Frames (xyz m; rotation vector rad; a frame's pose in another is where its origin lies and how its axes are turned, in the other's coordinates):
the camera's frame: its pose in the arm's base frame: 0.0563 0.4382 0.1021 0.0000 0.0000 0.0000
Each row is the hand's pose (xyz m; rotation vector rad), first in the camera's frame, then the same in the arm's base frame.
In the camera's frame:
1: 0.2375 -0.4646 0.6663 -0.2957 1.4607 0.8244
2: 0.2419 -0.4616 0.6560 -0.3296 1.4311 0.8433
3: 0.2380 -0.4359 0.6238 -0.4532 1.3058 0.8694
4: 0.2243 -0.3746 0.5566 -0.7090 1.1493 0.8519
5: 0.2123 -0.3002 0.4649 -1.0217 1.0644 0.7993
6: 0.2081 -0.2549 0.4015 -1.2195 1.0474 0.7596
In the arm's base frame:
1: 0.2938 -0.0264 0.7684 -0.2957 1.4607 0.8244
2: 0.2982 -0.0234 0.7581 -0.3296 1.4311 0.8433
3: 0.2943 0.0023 0.7259 -0.4532 1.3058 0.8694
4: 0.2806 0.0636 0.6587 -0.7090 1.1493 0.8519
5: 0.2686 0.1380 0.5670 -1.0217 1.0644 0.7993
6: 0.2644 0.1833 0.5036 -1.2195 1.0474 0.7596

